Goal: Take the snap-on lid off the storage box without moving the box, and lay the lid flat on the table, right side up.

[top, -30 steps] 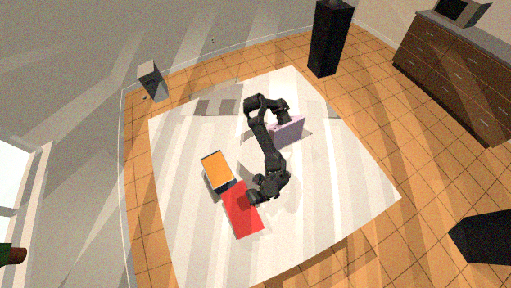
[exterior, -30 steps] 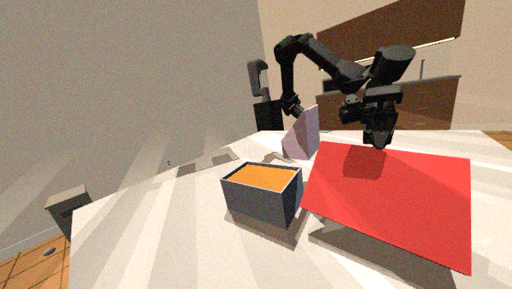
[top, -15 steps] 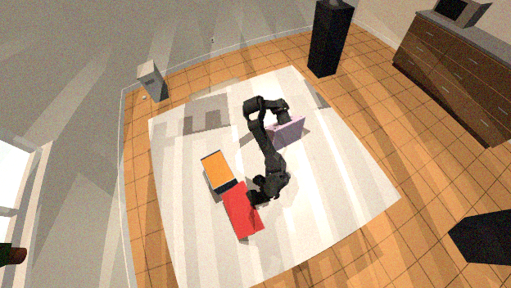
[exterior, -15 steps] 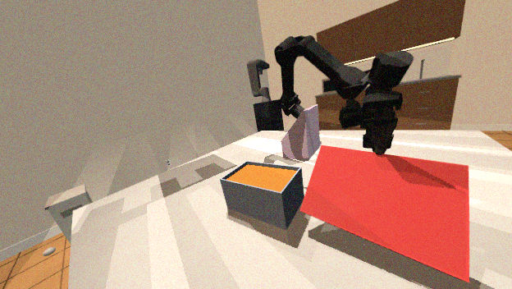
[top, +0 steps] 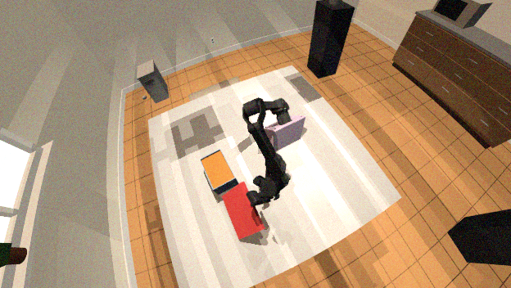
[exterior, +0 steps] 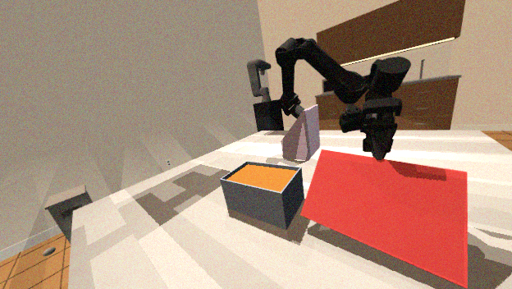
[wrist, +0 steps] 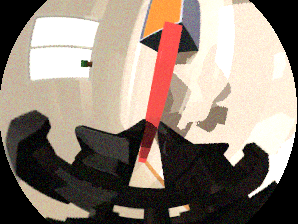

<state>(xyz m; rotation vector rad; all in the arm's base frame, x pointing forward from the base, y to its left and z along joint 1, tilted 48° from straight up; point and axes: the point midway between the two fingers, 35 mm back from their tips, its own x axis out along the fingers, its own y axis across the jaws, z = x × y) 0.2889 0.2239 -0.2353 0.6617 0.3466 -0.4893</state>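
The red lid lies 60 mm ahead of my gripper tip and 50 mm below it. Also, from my gripper tip: storage box: 260 mm to the right, 110 mm ahead, 80 mm below.
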